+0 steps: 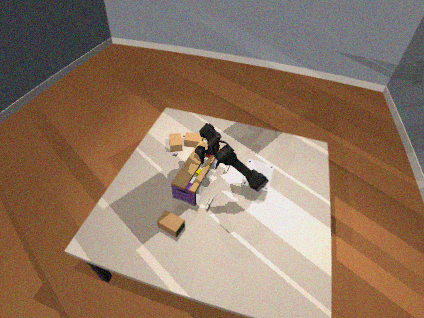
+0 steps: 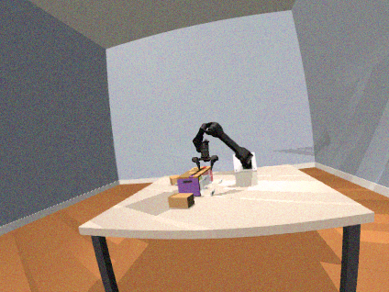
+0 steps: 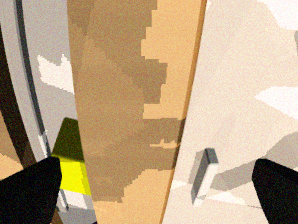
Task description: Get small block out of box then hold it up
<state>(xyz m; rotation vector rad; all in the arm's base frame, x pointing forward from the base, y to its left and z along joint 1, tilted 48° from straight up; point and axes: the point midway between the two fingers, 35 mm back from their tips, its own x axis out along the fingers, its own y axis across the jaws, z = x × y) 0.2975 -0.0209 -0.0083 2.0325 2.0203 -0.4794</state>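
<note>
Right now the box is 60 mm below my gripper tip, 30 mm ahead of it and 10 mm to the left of it. Round my gripper tip: yellow block 50 mm ahead, 40 mm to the left, 40 mm below.
</note>
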